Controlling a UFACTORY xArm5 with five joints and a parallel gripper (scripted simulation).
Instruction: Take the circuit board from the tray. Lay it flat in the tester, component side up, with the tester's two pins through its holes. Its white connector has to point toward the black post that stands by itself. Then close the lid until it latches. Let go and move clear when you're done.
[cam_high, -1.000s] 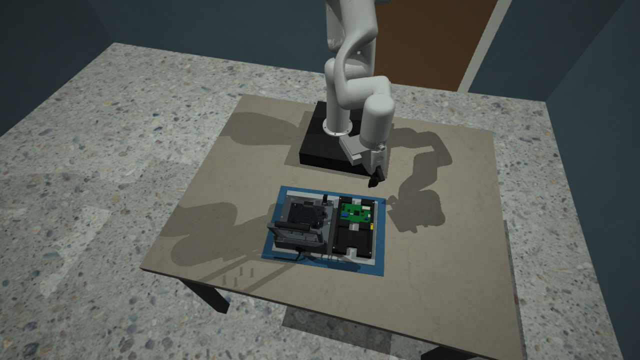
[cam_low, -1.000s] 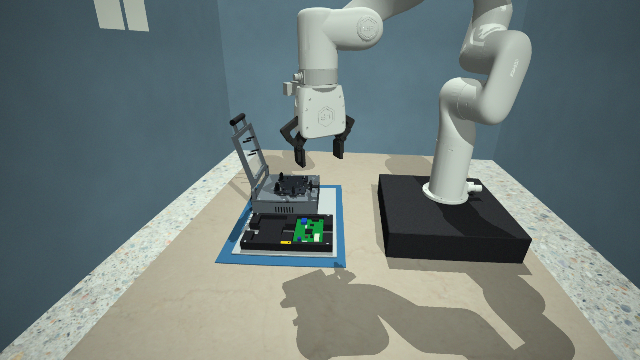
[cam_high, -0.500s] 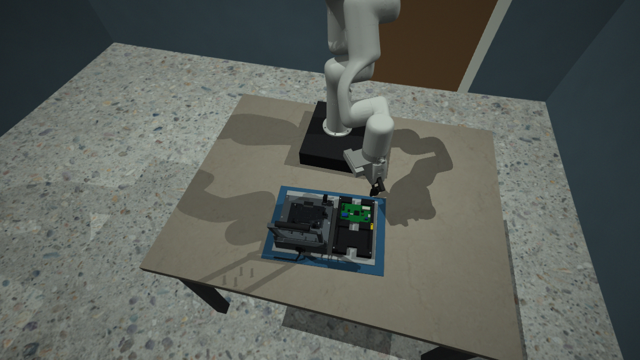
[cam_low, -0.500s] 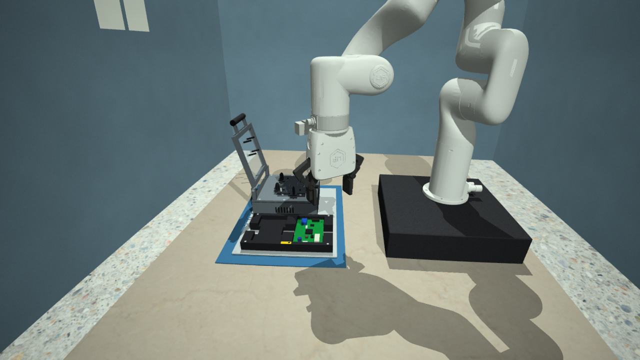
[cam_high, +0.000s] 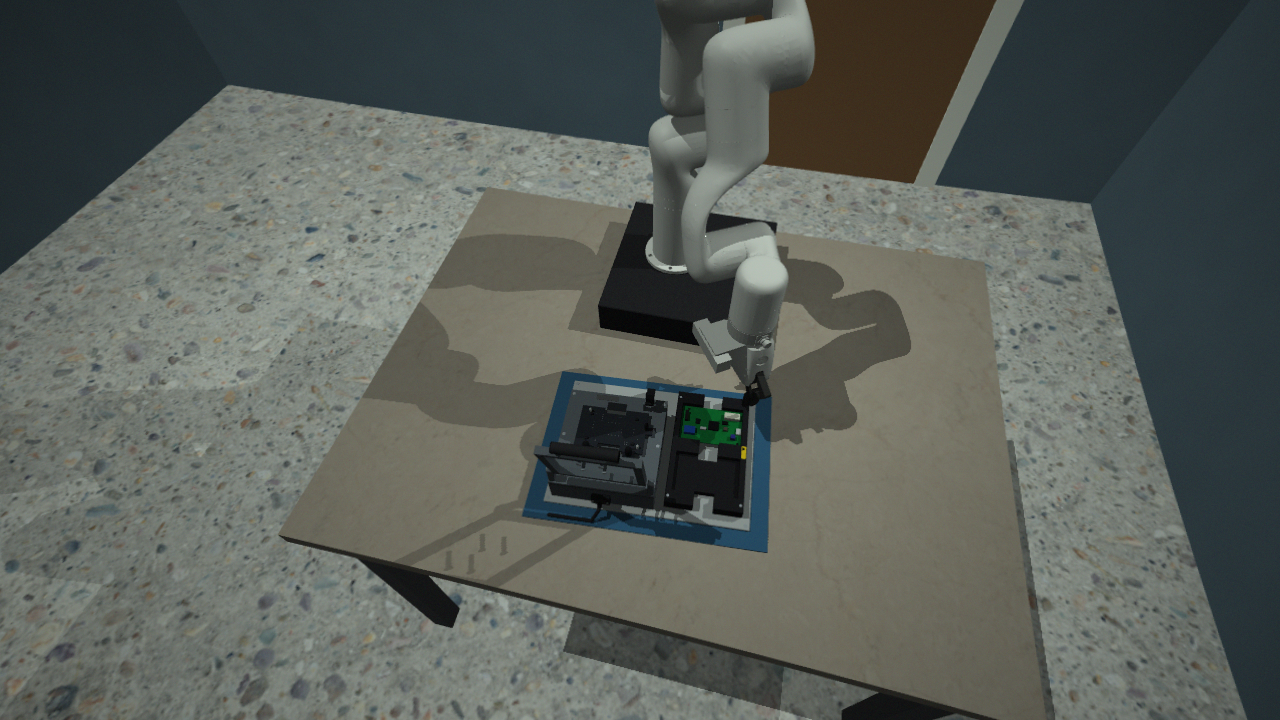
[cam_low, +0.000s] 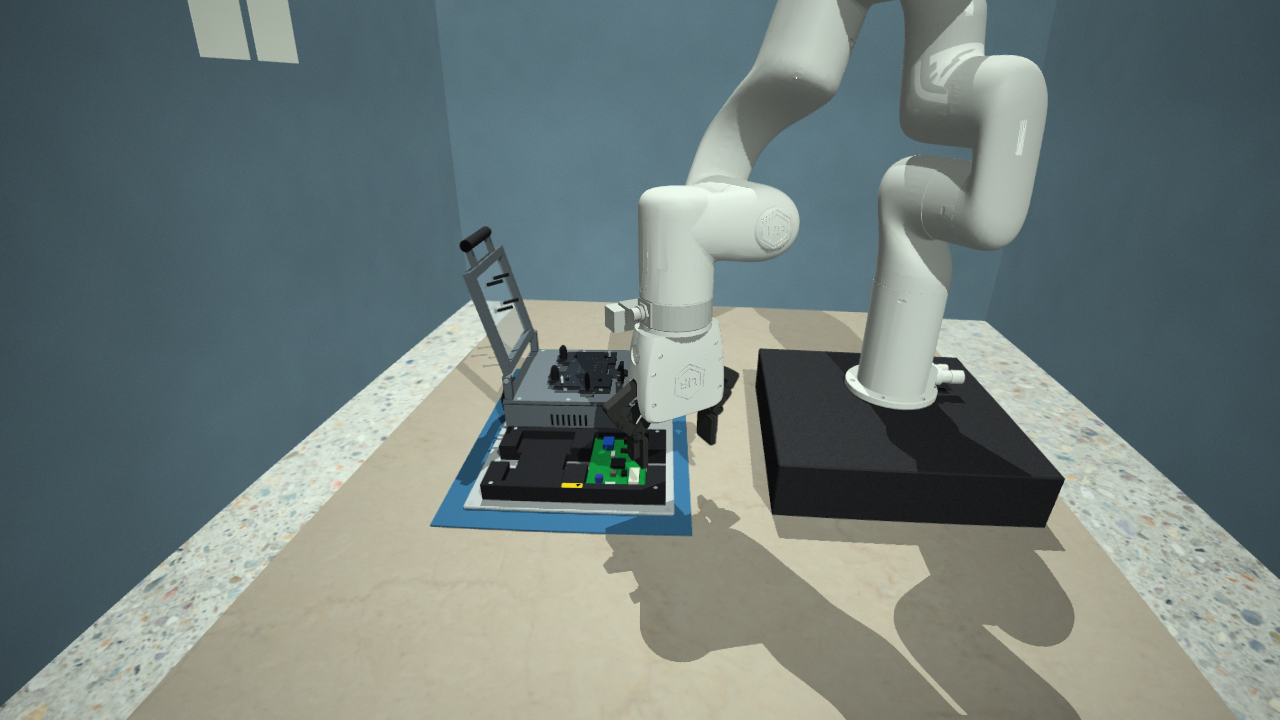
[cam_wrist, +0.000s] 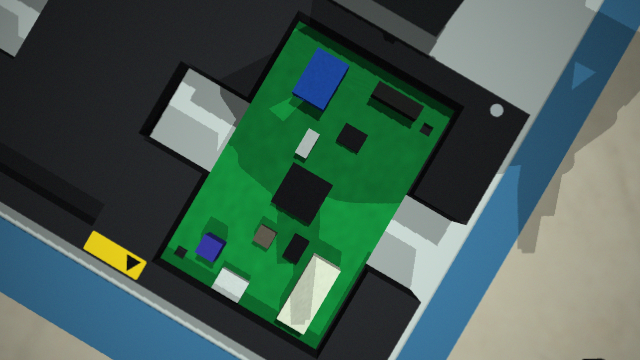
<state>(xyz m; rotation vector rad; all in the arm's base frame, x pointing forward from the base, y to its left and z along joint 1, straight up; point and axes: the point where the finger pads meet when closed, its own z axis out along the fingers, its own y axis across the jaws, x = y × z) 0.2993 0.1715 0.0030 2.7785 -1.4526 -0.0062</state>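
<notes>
Right now the green circuit board is 7 cm ahead of my hand, 5 cm below it and 3 cm to the right of it. From my hand the other things lie so: framed lid 26 cm ahead, 19 cm to the right, 11 cm above; grey tester 17 cm ahead, 16 cm to the right, 4 cm above; black nest 19 cm to the right, 15 cm ahead.
</notes>
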